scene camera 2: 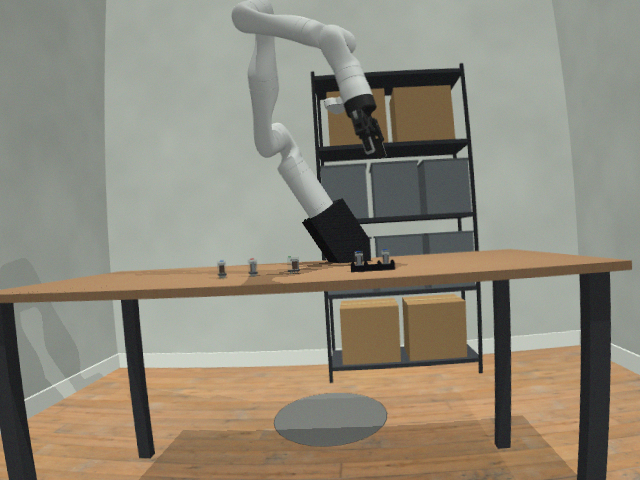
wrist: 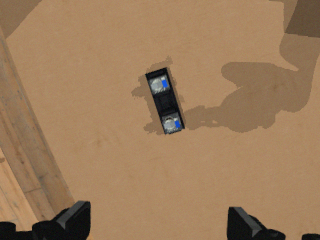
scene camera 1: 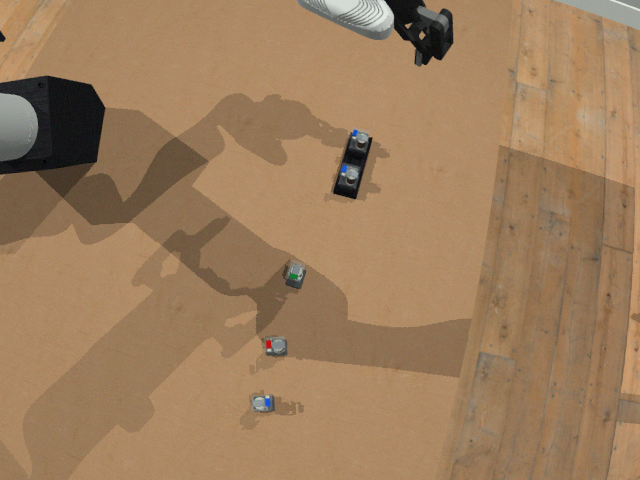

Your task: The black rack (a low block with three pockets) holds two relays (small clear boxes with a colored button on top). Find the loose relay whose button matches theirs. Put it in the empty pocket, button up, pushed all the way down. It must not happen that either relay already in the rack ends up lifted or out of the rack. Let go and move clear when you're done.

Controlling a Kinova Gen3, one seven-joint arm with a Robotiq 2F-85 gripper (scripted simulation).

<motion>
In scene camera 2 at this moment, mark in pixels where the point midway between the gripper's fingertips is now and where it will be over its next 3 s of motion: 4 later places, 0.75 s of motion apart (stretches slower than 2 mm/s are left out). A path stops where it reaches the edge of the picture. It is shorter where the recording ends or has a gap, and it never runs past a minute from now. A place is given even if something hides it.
My gripper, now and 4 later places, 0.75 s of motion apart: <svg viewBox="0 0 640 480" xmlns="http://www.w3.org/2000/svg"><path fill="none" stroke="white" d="M377 155L394 219L396 233L337 240L241 246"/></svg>
</motion>
